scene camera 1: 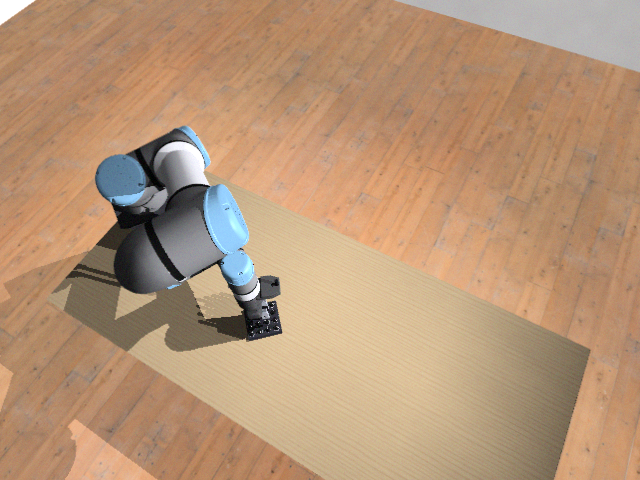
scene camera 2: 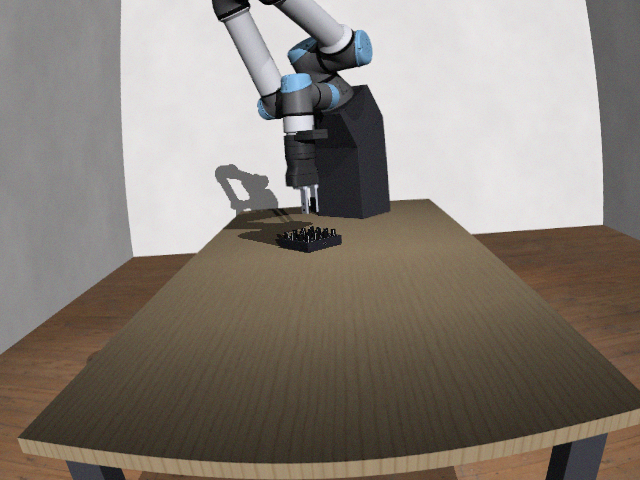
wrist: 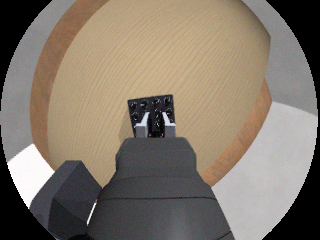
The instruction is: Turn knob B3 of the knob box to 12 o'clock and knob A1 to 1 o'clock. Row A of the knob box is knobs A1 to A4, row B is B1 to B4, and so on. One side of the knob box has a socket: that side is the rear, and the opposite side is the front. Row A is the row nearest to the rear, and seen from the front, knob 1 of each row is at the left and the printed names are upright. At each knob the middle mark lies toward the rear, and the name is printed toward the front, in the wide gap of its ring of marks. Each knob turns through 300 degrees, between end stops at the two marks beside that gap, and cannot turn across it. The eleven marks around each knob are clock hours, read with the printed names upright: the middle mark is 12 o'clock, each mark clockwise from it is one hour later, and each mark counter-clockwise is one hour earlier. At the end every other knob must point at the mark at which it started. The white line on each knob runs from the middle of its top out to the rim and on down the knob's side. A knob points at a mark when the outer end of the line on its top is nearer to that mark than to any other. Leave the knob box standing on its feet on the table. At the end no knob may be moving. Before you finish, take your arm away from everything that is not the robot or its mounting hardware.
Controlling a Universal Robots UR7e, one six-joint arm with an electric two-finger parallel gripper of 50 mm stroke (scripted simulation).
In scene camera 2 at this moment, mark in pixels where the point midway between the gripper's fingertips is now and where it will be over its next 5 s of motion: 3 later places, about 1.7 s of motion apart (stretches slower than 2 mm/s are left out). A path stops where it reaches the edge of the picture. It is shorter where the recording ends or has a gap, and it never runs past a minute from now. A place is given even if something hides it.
My gripper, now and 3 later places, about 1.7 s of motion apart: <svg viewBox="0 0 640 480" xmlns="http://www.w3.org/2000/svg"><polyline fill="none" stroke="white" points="310,212 308,221 309,234 308,219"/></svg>
